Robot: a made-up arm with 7 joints. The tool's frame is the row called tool.
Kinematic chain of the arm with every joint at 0, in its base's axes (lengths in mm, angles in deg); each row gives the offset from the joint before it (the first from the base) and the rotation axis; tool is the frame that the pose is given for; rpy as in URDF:
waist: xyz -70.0 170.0 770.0 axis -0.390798 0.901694 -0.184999
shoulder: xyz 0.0 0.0 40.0 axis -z
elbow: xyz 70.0 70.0 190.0 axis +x
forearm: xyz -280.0 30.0 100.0 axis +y
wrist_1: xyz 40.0 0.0 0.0 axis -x
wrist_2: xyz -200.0 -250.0 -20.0 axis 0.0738 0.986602 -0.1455
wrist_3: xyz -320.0 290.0 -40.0 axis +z
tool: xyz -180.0 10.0 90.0 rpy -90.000 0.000 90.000
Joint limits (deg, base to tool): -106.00..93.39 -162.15..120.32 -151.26..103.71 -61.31..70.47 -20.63..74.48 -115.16..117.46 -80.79..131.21
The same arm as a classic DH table. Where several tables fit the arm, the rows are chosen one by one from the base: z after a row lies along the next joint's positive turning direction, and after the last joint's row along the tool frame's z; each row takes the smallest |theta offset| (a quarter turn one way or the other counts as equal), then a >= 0, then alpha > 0; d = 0 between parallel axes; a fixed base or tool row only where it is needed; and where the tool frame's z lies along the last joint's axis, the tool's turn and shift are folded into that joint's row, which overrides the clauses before.
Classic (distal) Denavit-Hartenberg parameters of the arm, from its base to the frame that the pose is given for. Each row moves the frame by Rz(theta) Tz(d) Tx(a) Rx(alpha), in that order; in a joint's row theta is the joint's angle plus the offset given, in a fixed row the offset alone. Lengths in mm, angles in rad.
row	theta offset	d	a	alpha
base (fixed)	0.409	804.6	3.4	-1.7569
waist	0	187	0	-1.3847
shoulder	-1.1618	-230	70	-1.5708
elbow	1.5708	-210	100	1.5708
forearm	0	30	0	1.5708
wrist_1	0.1464	141.9	-56.3	-1.6447
wrist_2	-1.5599	23.1	340.7	-1.7168
wrist_3	-1.4961	89	10	-1.5708
tool (fixed)	0	180	0	0
Joint limits (rad, base to tool): -1.85..1.63 -2.8301..2.1 -2.64..1.8101 -1.0701..1.2299 -0.3601..1.2999 -2.0099..2.0501 -1.4101..2.29

